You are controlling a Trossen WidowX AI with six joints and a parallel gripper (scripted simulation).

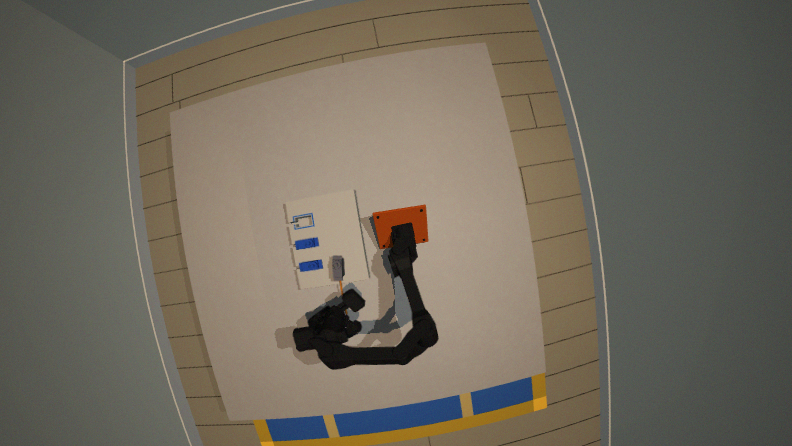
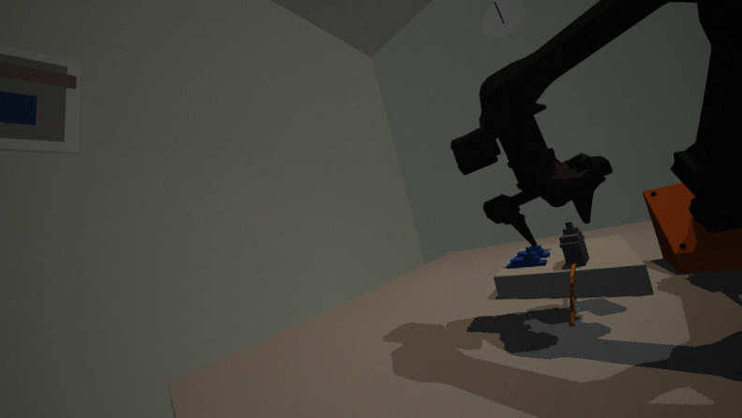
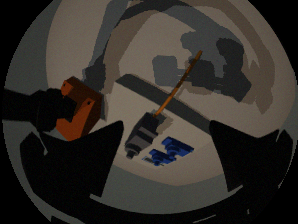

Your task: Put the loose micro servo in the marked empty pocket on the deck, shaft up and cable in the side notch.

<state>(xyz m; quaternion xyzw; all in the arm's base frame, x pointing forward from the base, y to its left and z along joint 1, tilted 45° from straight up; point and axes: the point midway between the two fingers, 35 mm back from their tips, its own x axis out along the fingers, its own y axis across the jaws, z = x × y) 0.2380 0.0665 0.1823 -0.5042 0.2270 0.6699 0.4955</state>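
Right now my gripper tip is 190 mm to the left of the deck, 100 mm above it and 30 mm past it.
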